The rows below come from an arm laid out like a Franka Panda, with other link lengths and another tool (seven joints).
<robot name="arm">
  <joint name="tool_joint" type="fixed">
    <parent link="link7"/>
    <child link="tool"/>
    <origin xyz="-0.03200 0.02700 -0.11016" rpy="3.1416 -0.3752 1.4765"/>
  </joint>
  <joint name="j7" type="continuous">
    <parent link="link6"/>
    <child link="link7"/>
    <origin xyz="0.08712 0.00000 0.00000"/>
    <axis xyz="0 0 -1"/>
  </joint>
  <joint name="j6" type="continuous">
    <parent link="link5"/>
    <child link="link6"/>
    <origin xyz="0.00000 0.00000 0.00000"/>
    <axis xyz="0 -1 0"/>
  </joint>
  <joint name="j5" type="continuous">
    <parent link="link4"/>
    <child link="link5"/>
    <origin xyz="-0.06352 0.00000 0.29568"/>
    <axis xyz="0 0 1"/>
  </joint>
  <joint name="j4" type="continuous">
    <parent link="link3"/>
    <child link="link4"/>
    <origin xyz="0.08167 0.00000 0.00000"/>
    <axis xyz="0 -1 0"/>
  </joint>
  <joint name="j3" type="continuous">
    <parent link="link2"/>
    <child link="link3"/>
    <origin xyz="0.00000 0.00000 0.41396"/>
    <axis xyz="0 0 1"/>
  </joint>
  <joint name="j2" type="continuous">
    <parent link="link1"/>
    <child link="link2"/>
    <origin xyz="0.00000 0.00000 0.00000"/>
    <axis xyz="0 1 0"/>
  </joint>
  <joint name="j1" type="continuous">
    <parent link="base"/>
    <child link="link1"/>
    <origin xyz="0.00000 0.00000 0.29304"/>
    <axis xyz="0 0 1"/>
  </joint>
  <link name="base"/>
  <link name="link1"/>
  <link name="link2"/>
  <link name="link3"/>
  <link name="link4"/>
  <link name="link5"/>
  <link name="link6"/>
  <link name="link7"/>
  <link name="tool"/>
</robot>
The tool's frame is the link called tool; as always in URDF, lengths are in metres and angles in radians. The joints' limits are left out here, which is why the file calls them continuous.
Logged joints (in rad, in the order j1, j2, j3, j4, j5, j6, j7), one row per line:
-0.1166 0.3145 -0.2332 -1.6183 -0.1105 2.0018 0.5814
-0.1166 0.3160 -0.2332 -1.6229 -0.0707 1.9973 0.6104
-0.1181 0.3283 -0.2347 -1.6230 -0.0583 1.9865 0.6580
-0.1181 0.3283 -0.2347 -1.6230 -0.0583 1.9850 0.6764
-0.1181 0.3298 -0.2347 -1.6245 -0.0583 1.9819 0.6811
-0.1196 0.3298 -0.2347 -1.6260 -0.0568 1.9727 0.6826
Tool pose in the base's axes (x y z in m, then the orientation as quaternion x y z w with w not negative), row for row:
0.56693 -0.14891 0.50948 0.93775 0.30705 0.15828 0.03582
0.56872 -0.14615 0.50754 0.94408 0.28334 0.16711 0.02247
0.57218 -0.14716 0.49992 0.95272 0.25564 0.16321 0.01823
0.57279 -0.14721 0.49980 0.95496 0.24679 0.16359 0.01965
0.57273 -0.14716 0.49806 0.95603 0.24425 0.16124 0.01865
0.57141 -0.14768 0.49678 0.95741 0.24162 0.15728 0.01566
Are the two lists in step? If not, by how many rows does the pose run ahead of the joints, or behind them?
They are in step.
